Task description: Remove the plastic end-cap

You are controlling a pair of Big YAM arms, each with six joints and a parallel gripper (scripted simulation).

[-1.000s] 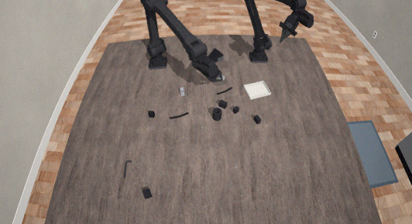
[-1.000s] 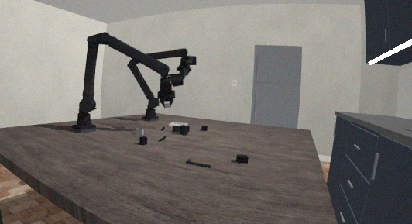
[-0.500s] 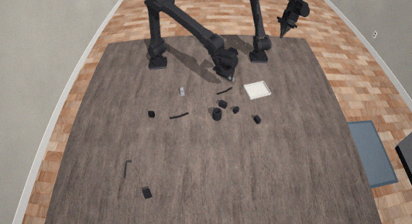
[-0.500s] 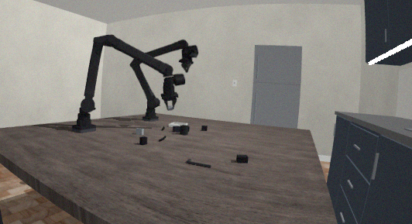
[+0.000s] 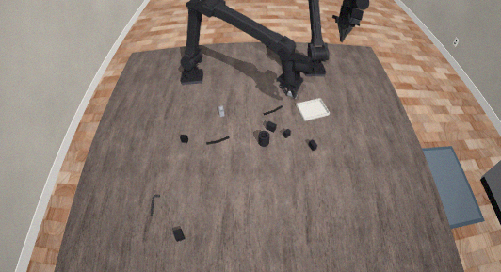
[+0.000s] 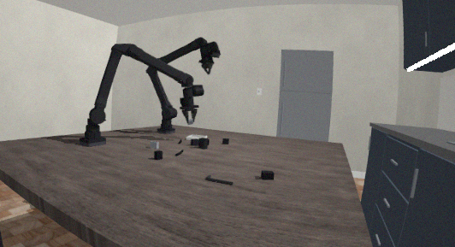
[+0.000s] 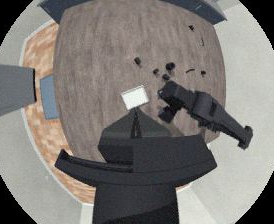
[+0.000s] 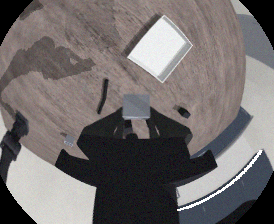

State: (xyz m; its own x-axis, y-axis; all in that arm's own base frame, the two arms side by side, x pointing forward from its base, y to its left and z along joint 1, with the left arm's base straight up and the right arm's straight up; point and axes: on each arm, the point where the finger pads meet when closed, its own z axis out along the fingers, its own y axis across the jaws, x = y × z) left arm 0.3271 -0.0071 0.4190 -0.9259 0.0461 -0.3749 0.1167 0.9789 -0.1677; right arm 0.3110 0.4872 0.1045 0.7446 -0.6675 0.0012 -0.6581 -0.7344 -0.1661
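Observation:
Right now my right hand is 120 mm to the right of the white parts tray, 120 mm above it and 10 mm past it. Also, from my right hand: thin dark strip (120 mm below, 70 mm to the right, 20 mm behind).

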